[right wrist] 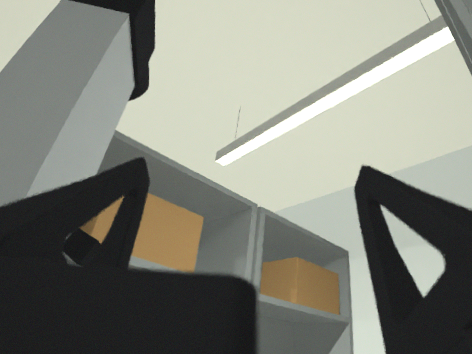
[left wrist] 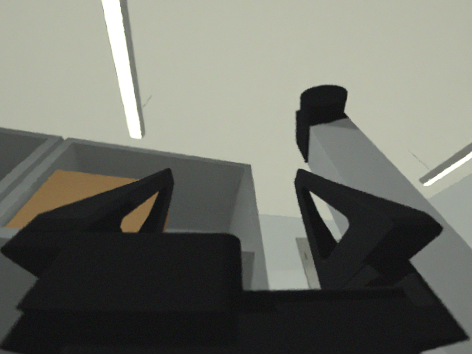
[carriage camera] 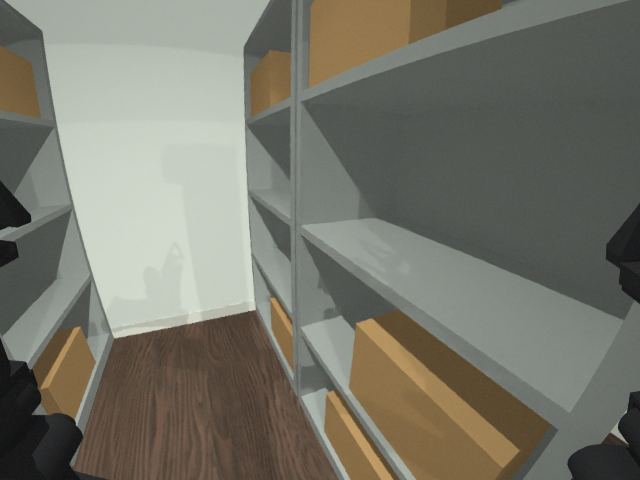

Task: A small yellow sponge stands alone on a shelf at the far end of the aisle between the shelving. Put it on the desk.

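Frame: origin at the left arm's base, x ahead, y left, z up, level; millimetres.
Where they show: left gripper, fingertip midpoint: (left wrist: 234, 175); right gripper, fingertip midpoint: (right wrist: 251, 173).
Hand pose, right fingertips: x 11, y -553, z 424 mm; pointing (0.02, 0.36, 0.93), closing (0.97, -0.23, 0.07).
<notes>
Each offset is from my right fingertips to the top centre of the thing. "pt": to the spot under its first point.
The yellow sponge and the desk do not show in any view. The right shelving (carriage camera: 296, 170) stands close along the right of the carriage view, and the left shelving (carriage camera: 81, 242) shows at the left edge. My left gripper (left wrist: 234, 175) is open and empty, its fingers pointing up toward the ceiling; parts of its dark fingers show at the left edge of the carriage view. My right gripper (right wrist: 251, 173) is open and empty, also tilted up; its dark fingers show in part at the right edge of the carriage view.
A wooden floor aisle (carriage camera: 201, 392) runs between the shelving to a white end wall (carriage camera: 129, 180). Cardboard boxes {466 mm down, 366 mm ahead, 90 mm right} (carriage camera: 423, 397) {924 mm down, 590 mm ahead, 1624 mm left} (carriage camera: 69, 369) {pt 240 mm up, 543 mm ahead, 172 mm left} (carriage camera: 361, 41) stand on several shelves. The lift rail (left wrist: 380, 175) (right wrist: 75, 95) shows beside both grippers.
</notes>
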